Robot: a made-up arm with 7 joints. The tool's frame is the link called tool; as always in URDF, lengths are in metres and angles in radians. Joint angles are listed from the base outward. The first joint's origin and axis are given. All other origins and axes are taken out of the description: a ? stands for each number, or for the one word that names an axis. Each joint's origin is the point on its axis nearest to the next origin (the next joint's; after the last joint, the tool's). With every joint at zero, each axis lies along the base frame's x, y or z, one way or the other. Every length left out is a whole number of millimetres.
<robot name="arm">
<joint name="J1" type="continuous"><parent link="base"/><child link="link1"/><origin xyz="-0.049 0.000 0.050"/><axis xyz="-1 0 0"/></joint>
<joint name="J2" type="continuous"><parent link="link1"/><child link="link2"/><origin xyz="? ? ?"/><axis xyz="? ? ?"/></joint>
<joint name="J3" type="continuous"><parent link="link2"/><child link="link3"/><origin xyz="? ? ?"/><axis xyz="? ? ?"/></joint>
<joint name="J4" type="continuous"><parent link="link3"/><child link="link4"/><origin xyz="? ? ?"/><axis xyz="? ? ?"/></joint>
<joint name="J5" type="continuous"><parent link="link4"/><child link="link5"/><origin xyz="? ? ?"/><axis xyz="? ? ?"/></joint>
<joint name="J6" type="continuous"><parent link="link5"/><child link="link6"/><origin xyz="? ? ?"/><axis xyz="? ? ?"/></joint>
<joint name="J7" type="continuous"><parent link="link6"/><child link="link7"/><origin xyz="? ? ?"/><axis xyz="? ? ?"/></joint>
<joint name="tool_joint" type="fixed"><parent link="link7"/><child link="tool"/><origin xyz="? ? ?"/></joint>
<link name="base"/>
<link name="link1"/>
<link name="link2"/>
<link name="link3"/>
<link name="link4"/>
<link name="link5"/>
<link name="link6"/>
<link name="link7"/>
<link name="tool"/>
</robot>
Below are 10 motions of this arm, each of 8 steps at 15 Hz.
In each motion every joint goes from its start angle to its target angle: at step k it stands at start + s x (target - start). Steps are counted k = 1, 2, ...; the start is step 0. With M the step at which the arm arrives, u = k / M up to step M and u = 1 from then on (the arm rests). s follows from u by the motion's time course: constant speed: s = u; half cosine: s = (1 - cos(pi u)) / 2; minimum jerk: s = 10 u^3 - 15 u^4 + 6 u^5.
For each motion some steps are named. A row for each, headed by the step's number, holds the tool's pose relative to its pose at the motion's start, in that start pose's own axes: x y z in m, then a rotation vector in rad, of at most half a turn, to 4 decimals.
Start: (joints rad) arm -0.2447 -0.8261 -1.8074 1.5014 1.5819 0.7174 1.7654
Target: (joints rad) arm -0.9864 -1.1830 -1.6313 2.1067 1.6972 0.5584 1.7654
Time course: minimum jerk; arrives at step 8
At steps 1, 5, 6, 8:
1: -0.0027 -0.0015 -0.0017 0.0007 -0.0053 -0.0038
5: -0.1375 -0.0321 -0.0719 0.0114 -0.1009 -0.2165
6: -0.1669 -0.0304 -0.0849 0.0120 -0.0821 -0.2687
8: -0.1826 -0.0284 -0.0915 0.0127 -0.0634 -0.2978

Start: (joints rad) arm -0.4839 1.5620 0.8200 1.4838 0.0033 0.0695 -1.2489
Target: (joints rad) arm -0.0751 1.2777 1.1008 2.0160 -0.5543 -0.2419 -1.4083
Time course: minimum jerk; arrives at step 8
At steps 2, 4, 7, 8:
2: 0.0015 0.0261 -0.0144 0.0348 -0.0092 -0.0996
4: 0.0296 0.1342 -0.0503 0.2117 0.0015 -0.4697
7: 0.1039 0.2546 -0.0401 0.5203 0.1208 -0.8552
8: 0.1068 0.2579 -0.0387 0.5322 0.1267 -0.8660

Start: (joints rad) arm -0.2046 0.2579 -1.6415 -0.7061 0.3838 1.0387 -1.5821
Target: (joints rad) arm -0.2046 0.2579 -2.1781 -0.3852 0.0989 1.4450 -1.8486
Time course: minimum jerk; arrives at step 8
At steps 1, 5, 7, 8:
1: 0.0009 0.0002 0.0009 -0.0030 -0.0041 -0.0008
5: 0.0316 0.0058 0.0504 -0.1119 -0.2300 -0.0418
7: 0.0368 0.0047 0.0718 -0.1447 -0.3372 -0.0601
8: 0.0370 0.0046 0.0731 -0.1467 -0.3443 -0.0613

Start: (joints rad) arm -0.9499 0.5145 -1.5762 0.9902 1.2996 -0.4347 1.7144
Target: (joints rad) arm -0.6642 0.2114 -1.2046 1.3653 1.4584 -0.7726 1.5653
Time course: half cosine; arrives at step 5
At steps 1, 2, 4, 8:
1: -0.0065 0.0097 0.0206 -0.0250 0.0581 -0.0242
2: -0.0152 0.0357 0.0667 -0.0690 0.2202 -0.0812
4: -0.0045 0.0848 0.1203 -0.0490 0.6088 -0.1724
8: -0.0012 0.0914 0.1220 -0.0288 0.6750 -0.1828

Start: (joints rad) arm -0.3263 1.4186 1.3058 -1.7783 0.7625 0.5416 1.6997
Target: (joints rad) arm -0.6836 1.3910 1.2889 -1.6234 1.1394 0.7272 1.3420
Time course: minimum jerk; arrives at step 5
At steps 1, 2, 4, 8:
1: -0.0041 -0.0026 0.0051 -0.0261 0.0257 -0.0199
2: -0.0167 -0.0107 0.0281 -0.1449 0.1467 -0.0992
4: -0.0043 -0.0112 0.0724 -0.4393 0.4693 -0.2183
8: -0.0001 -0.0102 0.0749 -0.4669 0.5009 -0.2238

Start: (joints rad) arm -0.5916 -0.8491 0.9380 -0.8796 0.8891 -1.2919 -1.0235
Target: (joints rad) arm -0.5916 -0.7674 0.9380 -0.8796 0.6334 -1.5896 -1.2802
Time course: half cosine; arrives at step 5
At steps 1, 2, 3, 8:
1: 0.0020 -0.0006 0.0039 -0.0521 -0.0119 -0.0338
2: 0.0070 -0.0003 0.0140 -0.1890 -0.0416 -0.1222
3: 0.0136 0.0036 0.0255 -0.3592 -0.0759 -0.2316
8: 0.0220 0.0121 0.0363 -0.5500 -0.1112 -0.3545

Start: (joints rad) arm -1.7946 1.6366 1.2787 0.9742 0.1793 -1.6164 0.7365
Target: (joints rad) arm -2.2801 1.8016 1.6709 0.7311 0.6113 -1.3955 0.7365
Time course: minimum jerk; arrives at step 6
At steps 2, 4, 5, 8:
2: -0.0198 0.0255 -0.0239 0.1315 0.1956 -0.0910
4: -0.0862 0.1453 -0.0022 0.4865 0.7296 -0.4168
5: -0.0939 0.1914 0.0308 0.5917 0.8848 -0.5345
8: -0.0941 0.2011 0.0389 0.6131 0.9160 -0.5595

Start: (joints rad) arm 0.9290 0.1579 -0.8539 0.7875 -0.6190 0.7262 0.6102
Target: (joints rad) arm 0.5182 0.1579 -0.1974 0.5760 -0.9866 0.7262 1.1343
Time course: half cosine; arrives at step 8
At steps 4, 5, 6, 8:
4: -0.0673 -0.0737 -0.0920 0.2359 -0.1273 -0.1285
5: -0.0889 -0.0914 -0.1316 0.3255 -0.1938 -0.1673
6: -0.1045 -0.1022 -0.1666 0.4008 -0.2572 -0.1944
8: -0.1161 -0.1088 -0.1990 0.4682 -0.3197 -0.2134

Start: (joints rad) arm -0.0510 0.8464 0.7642 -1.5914 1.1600 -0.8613 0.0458
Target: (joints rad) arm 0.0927 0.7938 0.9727 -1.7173 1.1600 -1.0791 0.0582
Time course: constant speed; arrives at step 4
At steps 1, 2, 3, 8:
1: -0.0157 -0.0192 0.0246 -0.0506 -0.0251 -0.0550
2: -0.0302 -0.0380 0.0505 -0.1050 -0.0536 -0.1076
3: -0.0437 -0.0563 0.0777 -0.1632 -0.0852 -0.1572
8: -0.0561 -0.0743 0.1064 -0.2250 -0.1199 -0.2037

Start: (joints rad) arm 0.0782 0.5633 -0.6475 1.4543 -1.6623 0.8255 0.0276
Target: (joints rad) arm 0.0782 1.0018 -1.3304 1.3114 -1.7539 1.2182 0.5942
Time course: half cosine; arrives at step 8
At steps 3, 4, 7, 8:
3: -0.1238 0.0858 -0.1551 0.3741 0.2335 -0.1374
4: -0.2148 0.1646 -0.2152 0.5986 0.3819 -0.2416
7: -0.4349 0.3999 -0.2144 1.0990 0.7422 -0.5720
8: -0.4506 0.4203 -0.2048 1.1366 0.7715 -0.6050

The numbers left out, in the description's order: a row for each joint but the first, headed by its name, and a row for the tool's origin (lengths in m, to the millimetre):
J2: xyz 0.000 -0.217 -0.106, axis 0 -1 0
J3: xyz -0.120 0.000 -0.265, axis -1 0 0
J4: xyz 0.000 0.085 -0.082, axis 0 -1 0
J5: xyz -0.209 0.000 -0.120, axis 0 0 1
J6: xyz 0.036 -0.148 0.000, axis 0 1 0
J7: xyz -0.102 0.000 -0.267, axis 1 0 0
tool: xyz 0.000 -0.240 0.028

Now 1 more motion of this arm.
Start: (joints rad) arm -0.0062 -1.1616 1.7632 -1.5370 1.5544 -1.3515 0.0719
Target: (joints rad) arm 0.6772 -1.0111 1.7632 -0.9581 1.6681 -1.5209 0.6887
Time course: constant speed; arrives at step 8
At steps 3, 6, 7, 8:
3: -0.0491 -0.0457 -0.0474 0.1703 -0.0641 -0.0222
6: -0.1092 -0.0790 -0.0807 0.3291 -0.1056 -0.0310
7: -0.1325 -0.0864 -0.0887 0.3809 -0.1133 -0.0329
8: -0.1577 -0.0916 -0.0952 0.4328 -0.1180 -0.0351

